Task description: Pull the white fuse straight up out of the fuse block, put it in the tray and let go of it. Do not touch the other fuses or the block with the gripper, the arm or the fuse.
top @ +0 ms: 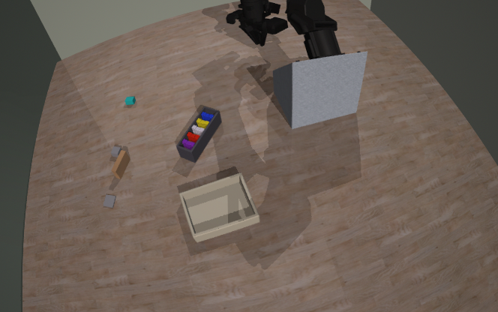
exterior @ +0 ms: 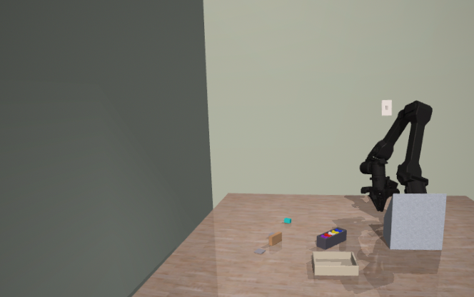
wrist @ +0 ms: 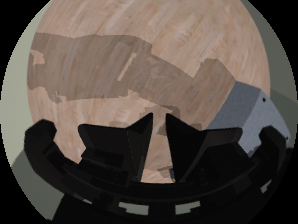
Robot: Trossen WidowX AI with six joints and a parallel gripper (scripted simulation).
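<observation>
The white fuse is 23 cm to the left of my gripper tip, 23 cm ahead of it and 2 cm below it. Round my gripper tip: blue fuse 20 cm to the left, 20 cm ahead, 2 cm below; then teal cube 39 cm ahead, 4 cm below, 2 cm to the left; then beige tray 42 cm to the left, 24 cm ahead, 4 cm below.
</observation>
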